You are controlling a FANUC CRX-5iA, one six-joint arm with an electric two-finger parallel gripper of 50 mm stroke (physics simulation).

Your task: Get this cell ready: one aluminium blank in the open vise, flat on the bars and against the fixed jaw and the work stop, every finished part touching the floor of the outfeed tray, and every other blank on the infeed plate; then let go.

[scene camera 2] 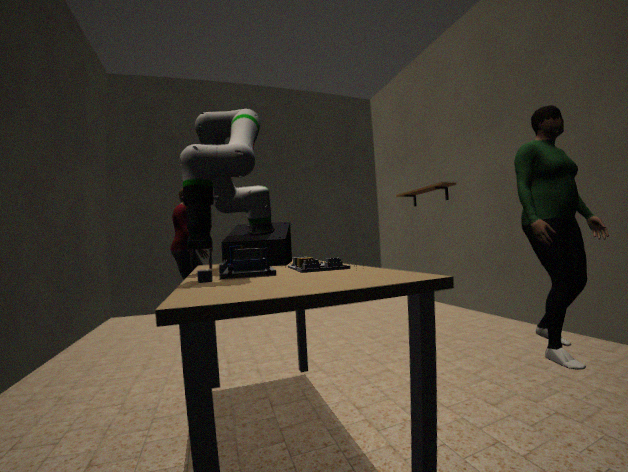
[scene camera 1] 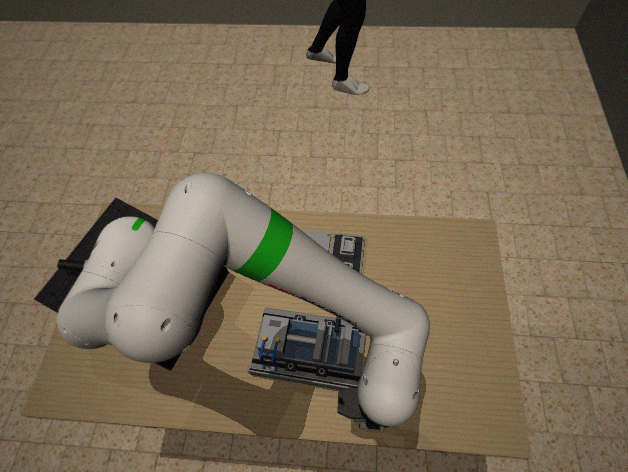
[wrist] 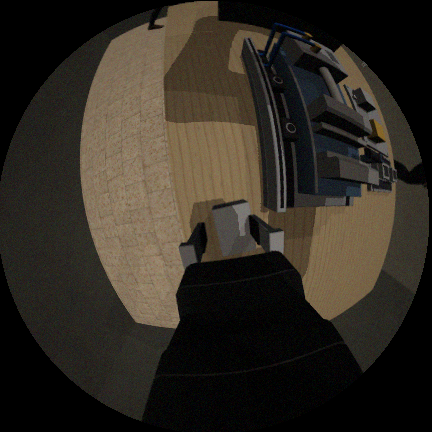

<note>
I see my gripper (scene camera 2: 201,269).
My gripper is seen too in the wrist view (wrist: 227,227).
</note>
